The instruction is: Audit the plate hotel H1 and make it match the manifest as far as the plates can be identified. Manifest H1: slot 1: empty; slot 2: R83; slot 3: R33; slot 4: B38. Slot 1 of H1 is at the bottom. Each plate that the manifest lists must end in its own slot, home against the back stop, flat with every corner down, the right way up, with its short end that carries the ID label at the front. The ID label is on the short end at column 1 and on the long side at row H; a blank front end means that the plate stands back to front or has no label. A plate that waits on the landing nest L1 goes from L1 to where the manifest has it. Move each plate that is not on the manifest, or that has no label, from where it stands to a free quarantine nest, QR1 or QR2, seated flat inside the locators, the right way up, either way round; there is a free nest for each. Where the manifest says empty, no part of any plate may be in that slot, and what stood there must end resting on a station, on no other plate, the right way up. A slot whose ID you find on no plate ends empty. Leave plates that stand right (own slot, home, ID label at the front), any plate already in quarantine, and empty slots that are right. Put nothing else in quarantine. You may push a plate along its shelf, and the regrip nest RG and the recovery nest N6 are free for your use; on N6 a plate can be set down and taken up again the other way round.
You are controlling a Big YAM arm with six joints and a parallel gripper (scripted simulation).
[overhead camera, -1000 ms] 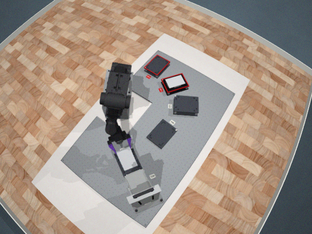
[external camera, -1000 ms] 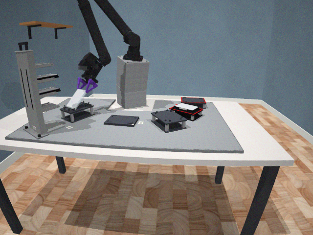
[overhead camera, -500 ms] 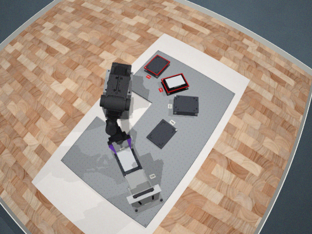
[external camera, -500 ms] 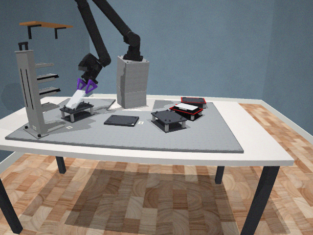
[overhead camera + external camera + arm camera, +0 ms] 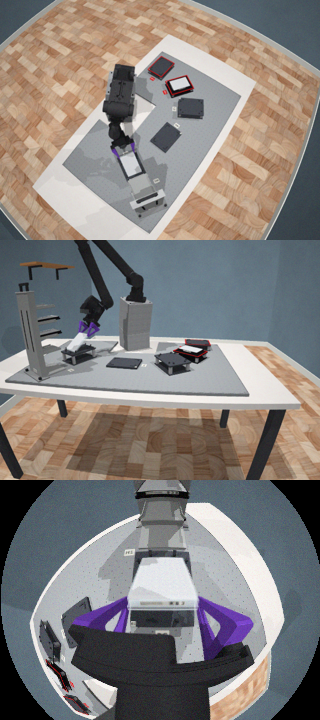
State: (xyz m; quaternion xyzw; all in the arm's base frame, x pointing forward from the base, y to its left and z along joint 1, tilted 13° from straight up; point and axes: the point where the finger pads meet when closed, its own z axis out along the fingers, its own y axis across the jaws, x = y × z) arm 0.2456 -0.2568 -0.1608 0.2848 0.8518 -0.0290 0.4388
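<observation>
Right now the white plate is 40 mm ahead of my hand, 30 mm to the right of it and 30 mm below it. From my hand the other things lie so: plate hotel H1: 260 mm ahead, 160 mm to the right, 60 mm above; regrip nest RG: 80 mm below, 40 mm ahead, 30 mm to the right; flat pad N6: 260 mm to the left, 130 mm below, 100 mm ahead.
</observation>
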